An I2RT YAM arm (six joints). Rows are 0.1 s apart.
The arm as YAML. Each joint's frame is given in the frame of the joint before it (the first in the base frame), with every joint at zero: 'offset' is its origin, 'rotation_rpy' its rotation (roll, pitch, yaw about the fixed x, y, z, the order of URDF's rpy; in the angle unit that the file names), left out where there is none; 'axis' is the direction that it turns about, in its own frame. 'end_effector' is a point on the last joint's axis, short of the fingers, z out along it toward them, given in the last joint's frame.
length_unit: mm
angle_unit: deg
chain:
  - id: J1
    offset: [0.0, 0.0, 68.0]
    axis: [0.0, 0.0, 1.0]
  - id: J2
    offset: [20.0, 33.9, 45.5]
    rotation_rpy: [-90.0, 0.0, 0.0]
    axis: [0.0, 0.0, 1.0]
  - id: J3
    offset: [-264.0, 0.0, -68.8]
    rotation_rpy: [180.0, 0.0, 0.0]
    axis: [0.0, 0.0, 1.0]
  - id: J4
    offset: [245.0, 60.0, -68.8]
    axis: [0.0, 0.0, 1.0]
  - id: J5
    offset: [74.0, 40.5, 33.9]
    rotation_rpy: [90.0, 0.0, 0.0]
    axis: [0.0, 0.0, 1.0]
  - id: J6
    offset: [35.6, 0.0, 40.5]
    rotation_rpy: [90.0, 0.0, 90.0]
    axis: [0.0, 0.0, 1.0]
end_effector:
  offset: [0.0, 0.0, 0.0]
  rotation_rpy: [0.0, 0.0, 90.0]
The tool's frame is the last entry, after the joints.
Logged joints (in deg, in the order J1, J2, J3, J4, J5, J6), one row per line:
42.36 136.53 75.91 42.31 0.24 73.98
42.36 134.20 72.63 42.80 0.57 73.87
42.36 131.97 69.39 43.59 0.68 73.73
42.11 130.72 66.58 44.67 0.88 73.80
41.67 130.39 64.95 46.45 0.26 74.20
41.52 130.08 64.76 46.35 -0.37 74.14
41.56 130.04 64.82 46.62 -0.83 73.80
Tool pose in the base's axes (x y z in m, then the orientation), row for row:
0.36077 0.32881 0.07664 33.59 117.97 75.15
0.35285 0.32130 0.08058 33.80 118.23 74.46
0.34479 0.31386 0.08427 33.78 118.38 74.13
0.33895 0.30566 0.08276 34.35 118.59 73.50
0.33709 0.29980 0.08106 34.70 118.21 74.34
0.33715 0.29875 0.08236 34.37 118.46 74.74
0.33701 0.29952 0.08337 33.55 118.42 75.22
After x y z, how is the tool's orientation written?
As a rotation vector, in degrees.
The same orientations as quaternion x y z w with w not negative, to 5 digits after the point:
0.22198 0.77962 0.49664 0.31026
0.22346 0.78165 0.49227 0.31106
0.22338 0.78281 0.49020 0.31149
0.22716 0.78424 0.48606 0.31162
0.22928 0.78108 0.49121 0.30994
0.22679 0.78166 0.49317 0.30717
0.22136 0.78132 0.49629 0.30697

